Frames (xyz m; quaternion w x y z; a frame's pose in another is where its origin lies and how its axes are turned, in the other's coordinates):
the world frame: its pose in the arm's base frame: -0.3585 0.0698 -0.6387 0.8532 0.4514 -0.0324 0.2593
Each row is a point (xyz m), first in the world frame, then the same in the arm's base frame.
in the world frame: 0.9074 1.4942 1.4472
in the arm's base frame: -0.0211 -0.0099 1.6041
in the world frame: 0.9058 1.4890 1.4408
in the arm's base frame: -0.0212 -0.0080 1.5960
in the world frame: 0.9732 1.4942 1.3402
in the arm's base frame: 0.0166 0.1015 1.5600
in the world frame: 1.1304 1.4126 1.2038
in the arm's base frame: 0.1664 0.2364 1.4635
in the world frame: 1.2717 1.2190 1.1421
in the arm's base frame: 0.3687 0.2547 1.3221
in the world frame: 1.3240 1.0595 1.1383
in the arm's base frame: 0.4884 0.2062 1.2148
